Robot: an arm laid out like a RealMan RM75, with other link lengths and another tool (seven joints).
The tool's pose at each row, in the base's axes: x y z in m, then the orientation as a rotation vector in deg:
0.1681 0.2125 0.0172 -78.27 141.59 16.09
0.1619 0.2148 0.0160 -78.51 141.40 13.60
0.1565 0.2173 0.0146 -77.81 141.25 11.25
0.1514 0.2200 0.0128 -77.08 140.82 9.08
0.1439 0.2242 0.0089 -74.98 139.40 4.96
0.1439 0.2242 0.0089 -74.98 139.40 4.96
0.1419 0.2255 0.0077 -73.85 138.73 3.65
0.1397 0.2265 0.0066 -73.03 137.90 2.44
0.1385 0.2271 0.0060 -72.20 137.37 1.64
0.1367 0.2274 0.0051 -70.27 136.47 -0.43
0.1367 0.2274 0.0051 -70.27 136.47 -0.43
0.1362 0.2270 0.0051 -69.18 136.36 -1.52
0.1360 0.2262 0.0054 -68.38 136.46 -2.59
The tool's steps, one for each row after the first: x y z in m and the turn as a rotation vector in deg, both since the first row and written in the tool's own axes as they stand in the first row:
0.0017 0.0064 0.0008 1.58 0.61 -0.49
0.0029 0.0123 0.0020 3.34 0.82 -0.43
0.0040 0.0180 0.0037 5.09 0.79 -0.44
0.0058 0.0265 0.0074 8.83 0.02 -0.30
0.0058 0.0265 0.0074 8.83 0.02 -0.30
0.0062 0.0289 0.0086 10.25 -0.56 -0.07
0.0069 0.0312 0.0095 11.57 -1.16 -0.08
0.0073 0.0326 0.0101 12.53 -1.66 0.09
0.0083 0.0342 0.0107 14.78 -2.46 0.62
0.0083 0.0342 0.0107 14.78 -2.46 0.62
0.0088 0.0344 0.0105 15.86 -2.61 1.10
0.0094 0.0342 0.0099 16.76 -2.48 1.50

